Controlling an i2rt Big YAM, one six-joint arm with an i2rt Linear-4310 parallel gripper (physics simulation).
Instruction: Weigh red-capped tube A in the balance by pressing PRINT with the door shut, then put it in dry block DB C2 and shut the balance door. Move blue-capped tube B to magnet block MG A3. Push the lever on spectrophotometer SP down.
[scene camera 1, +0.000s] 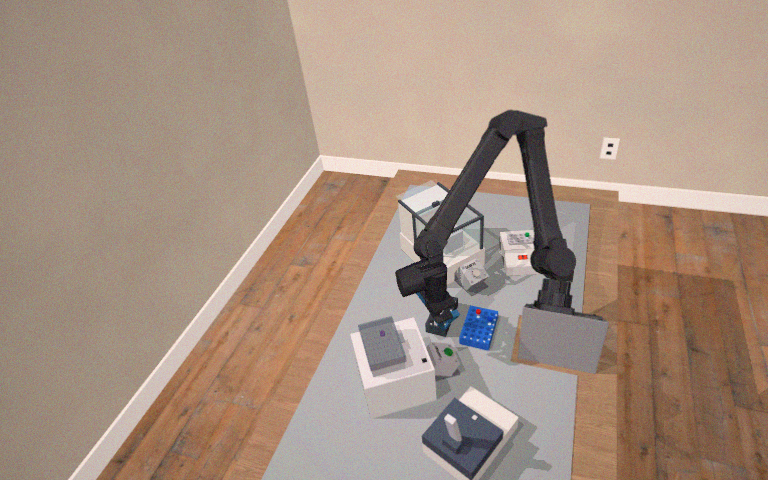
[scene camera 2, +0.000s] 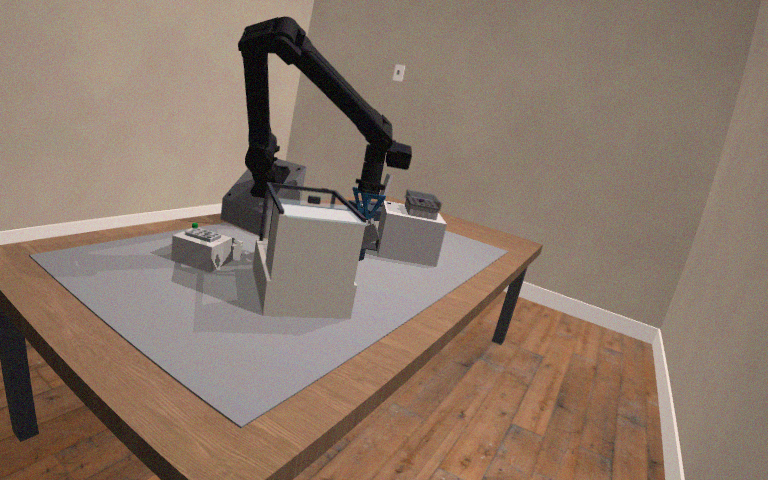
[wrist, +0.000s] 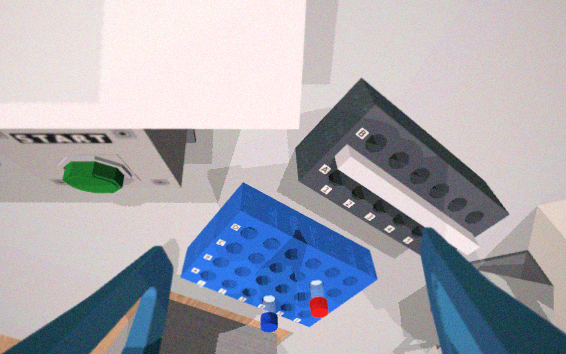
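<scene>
Red-capped tube A and blue-capped tube B stand in the blue rack. My gripper is open and empty, above the dark magnet block and the rack. No tube shows in the magnet block's visible holes. The balance has a glass chamber; its door state is unclear. A grey block, seemingly the dry block, sits on a white box. A dark-topped device, probably the spectrophotometer, has a raised white lever.
The white box stands close beside the gripper, with a green START button. A small white device stands beside the balance. The grey arm base is at the table edge.
</scene>
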